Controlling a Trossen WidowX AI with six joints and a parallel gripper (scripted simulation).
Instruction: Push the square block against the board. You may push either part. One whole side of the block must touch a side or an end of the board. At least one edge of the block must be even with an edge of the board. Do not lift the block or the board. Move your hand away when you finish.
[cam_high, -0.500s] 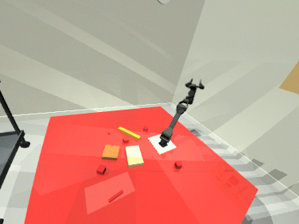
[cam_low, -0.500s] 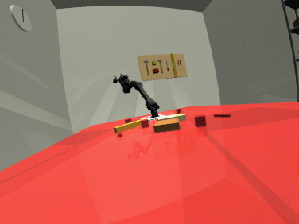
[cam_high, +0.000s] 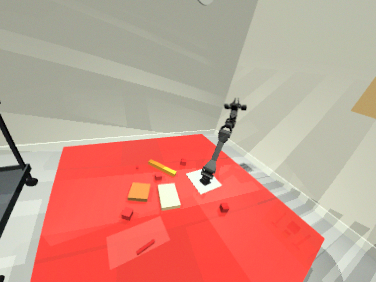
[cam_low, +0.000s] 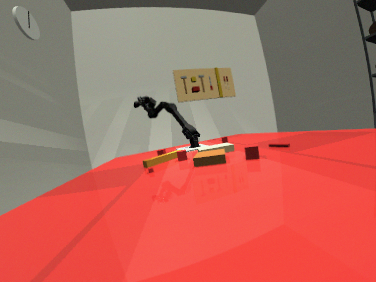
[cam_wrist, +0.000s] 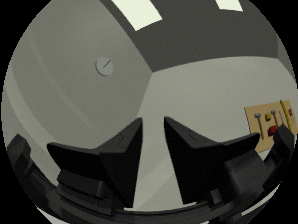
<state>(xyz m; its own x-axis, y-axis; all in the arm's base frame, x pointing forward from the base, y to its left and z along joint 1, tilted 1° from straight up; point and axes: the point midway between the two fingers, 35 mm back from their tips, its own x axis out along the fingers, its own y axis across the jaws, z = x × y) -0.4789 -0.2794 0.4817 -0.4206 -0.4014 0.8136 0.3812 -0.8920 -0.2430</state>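
Now: gripper tip 77 cm short of the board, 28 cm to the right of it and 52 cm above it. Round my gripper tip: orange square block: 90 cm ahead, 18 cm to the left, 52 cm below; thin red bar: 98 cm ahead, 45 cm to the left, 53 cm below; long thin yellow bar: 70 cm ahead, 5 cm to the left, 52 cm below.
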